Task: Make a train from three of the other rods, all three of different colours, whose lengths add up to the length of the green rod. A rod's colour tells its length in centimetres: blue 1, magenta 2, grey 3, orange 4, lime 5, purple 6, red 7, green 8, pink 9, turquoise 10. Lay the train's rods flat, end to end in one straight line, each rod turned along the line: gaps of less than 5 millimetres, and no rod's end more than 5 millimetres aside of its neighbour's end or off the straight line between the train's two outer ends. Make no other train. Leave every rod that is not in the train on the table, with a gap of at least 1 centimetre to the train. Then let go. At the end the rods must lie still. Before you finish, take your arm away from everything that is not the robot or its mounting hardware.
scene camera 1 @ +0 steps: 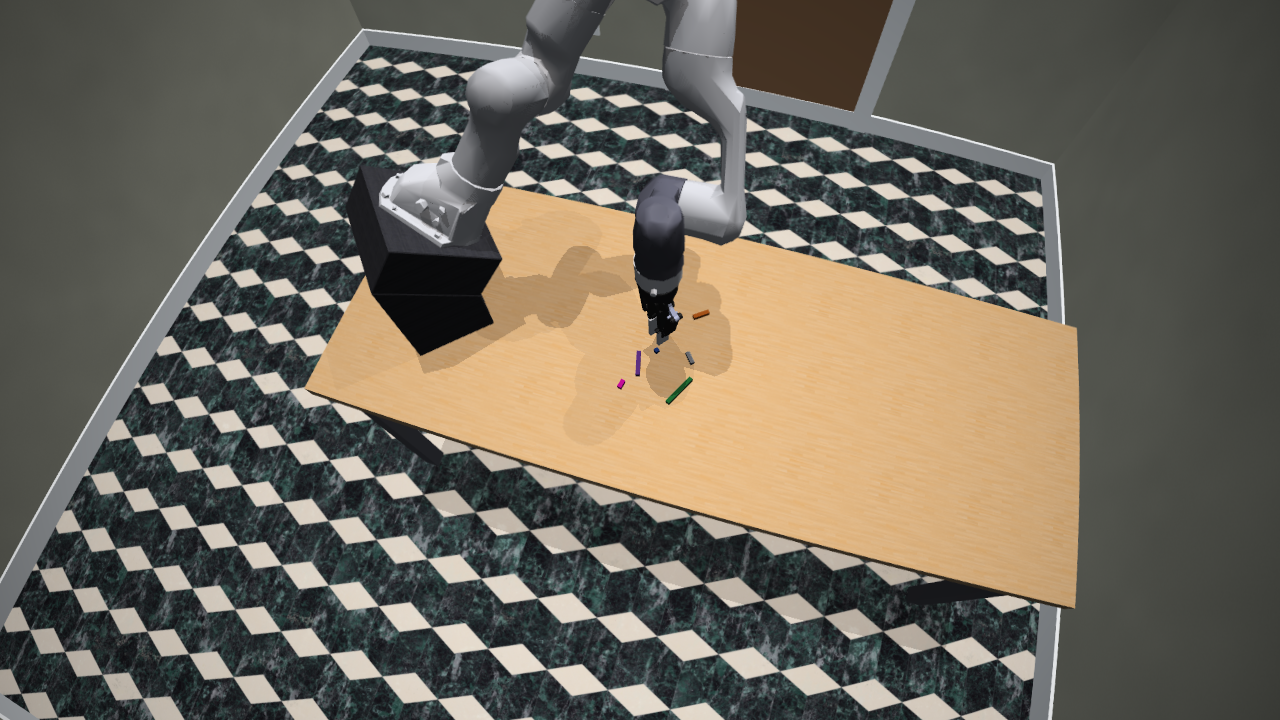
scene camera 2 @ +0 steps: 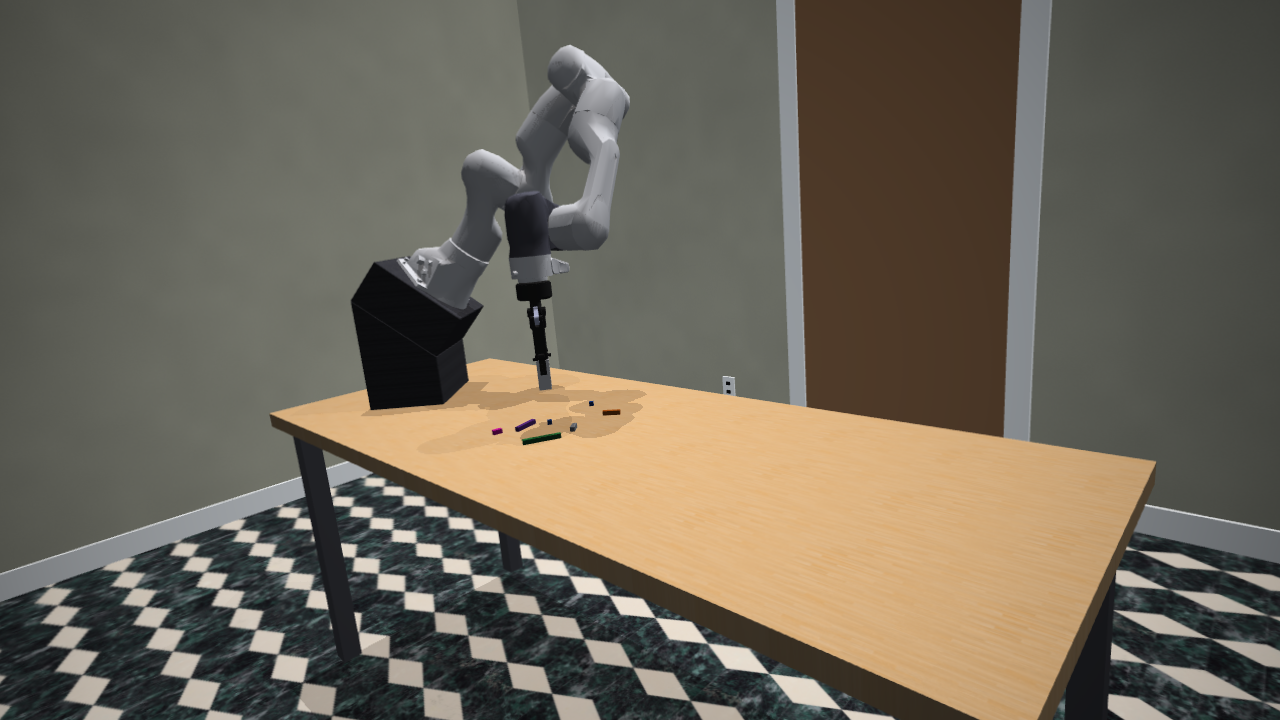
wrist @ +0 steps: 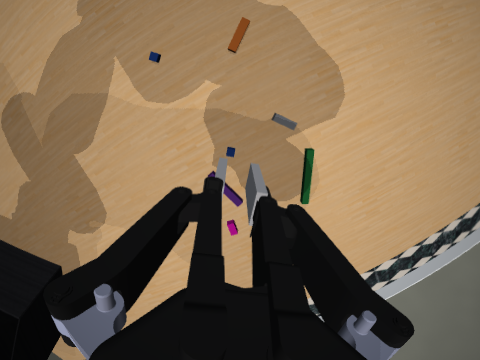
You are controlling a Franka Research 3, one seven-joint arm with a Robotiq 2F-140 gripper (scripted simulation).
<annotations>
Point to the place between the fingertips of my gripper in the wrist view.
At 236,174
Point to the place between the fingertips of my gripper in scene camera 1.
658,336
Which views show my gripper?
Scene camera 1, scene camera 2 and the wrist view: all of them.
</annotations>
